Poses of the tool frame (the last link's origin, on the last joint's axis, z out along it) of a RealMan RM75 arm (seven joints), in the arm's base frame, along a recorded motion.
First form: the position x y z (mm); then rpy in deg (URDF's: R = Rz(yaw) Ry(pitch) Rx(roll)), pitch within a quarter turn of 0, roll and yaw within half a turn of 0.
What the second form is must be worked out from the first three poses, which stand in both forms.
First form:
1: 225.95, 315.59, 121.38, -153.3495, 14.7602, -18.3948
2: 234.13, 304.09, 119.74, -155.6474, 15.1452, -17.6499
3: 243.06, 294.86, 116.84, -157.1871, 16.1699, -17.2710
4: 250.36, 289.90, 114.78, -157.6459, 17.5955, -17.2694
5: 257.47, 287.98, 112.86, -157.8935, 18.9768, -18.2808
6: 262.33, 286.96, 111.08, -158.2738, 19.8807, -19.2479
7: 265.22, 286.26, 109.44, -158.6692, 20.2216, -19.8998
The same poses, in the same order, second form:
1: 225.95, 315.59, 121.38, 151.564, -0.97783, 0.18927, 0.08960
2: 234.13, 304.09, 119.74, 153.833, -0.97865, 0.18082, 0.09775
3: 243.06, 294.86, 116.84, 155.253, -0.97805, 0.17734, 0.10944
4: 250.36, 289.90, 114.78, 155.531, -0.97622, 0.17893, 0.12236
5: 257.47, 287.98, 112.86, 155.474, -0.97291, 0.18930, 0.13272
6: 262.33, 286.96, 111.08, 155.595, -0.97020, 0.19827, 0.13926
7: 265.22, 286.26, 109.44, 155.841, -0.96875, 0.20368, 0.14158
